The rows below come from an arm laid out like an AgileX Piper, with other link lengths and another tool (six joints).
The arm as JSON. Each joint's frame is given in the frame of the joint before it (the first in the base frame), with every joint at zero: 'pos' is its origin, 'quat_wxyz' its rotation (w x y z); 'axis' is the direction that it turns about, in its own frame. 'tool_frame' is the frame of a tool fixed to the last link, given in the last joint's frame.
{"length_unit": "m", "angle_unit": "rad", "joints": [
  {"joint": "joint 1", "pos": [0.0, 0.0, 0.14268], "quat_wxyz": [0.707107, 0.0, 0.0, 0.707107], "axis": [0.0, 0.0, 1.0]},
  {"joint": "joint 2", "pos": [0.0, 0.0, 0.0], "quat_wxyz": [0.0, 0.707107, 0.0, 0.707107], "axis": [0.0, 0.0, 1.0]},
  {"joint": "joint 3", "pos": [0.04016, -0.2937, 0.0], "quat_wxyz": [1.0, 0.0, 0.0, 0.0], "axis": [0.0, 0.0, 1.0]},
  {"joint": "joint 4", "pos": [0.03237, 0.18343, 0.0], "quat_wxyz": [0.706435, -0.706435, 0.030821, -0.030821], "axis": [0.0, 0.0, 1.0]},
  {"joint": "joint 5", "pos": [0.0, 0.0, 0.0], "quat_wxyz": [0.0, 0.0, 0.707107, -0.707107], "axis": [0.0, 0.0, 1.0]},
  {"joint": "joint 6", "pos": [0.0, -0.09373, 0.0], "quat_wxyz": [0.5, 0.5, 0.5, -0.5], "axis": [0.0, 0.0, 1.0]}
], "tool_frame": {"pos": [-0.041, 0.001, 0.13], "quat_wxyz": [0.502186, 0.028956, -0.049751, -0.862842]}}
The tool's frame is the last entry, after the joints.
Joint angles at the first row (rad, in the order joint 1, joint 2, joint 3, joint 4, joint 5, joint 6):
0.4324, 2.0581, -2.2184, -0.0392, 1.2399, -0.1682
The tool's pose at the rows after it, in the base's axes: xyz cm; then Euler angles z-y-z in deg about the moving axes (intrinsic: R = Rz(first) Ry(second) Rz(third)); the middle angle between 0 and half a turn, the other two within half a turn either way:
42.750 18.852 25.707 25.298 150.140 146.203
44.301 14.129 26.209 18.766 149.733 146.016
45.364 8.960 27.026 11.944 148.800 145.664
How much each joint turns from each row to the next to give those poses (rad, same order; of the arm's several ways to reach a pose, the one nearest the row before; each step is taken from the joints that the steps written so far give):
-0.0818, -0.0051, -0.0104, -0.0085, 0.0035, 0.0314
-0.1049, -0.0122, 0.0001, -0.0046, 0.0051, 0.0059
-0.1131, -0.0182, 0.0000, -0.0019, 0.0018, 0.0000

